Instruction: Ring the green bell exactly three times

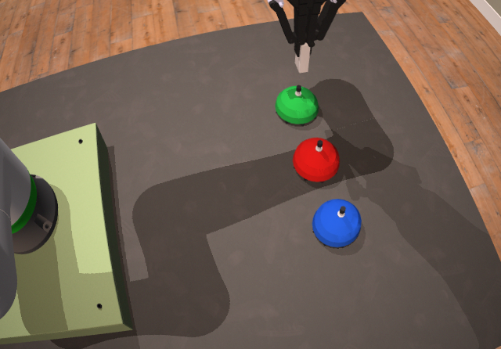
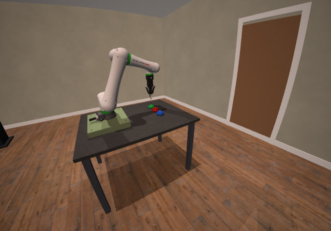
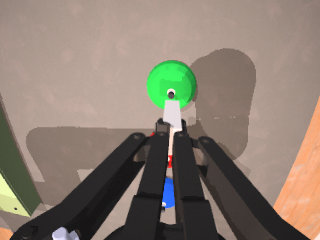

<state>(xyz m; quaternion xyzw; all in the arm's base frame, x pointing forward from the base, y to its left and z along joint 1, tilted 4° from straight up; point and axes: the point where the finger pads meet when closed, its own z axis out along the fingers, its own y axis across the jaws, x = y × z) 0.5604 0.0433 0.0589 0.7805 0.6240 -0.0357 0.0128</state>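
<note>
Right now my hand is 110 mm above the green bell. The rest, counted from my hand: red bell: 30 mm behind, 120 mm to the right, 110 mm below; then blue bell: 60 mm behind, 250 mm to the right, 110 mm below.
</note>
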